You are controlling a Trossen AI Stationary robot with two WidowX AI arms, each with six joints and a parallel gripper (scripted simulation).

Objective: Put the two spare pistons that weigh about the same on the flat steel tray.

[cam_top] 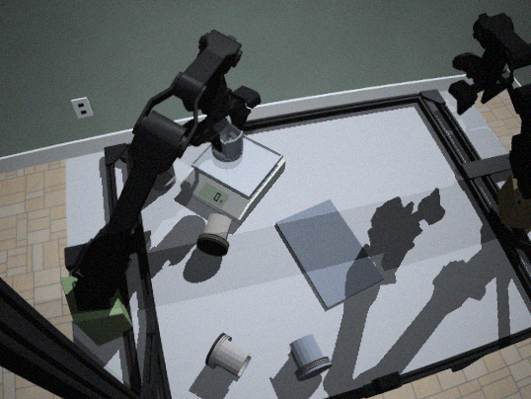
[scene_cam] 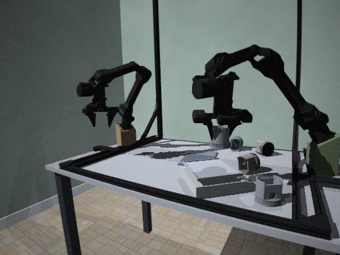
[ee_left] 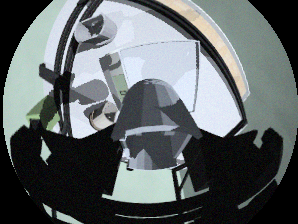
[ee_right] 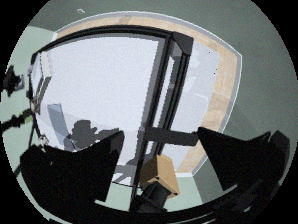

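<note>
Right now my left hand is 14 cm above the white scale, 3 cm to the left of it and 2 cm short of it. The rest, counted from my left hand: flat steel tray (24 cm behind, 19 cm below, 18 cm to the right).
</note>
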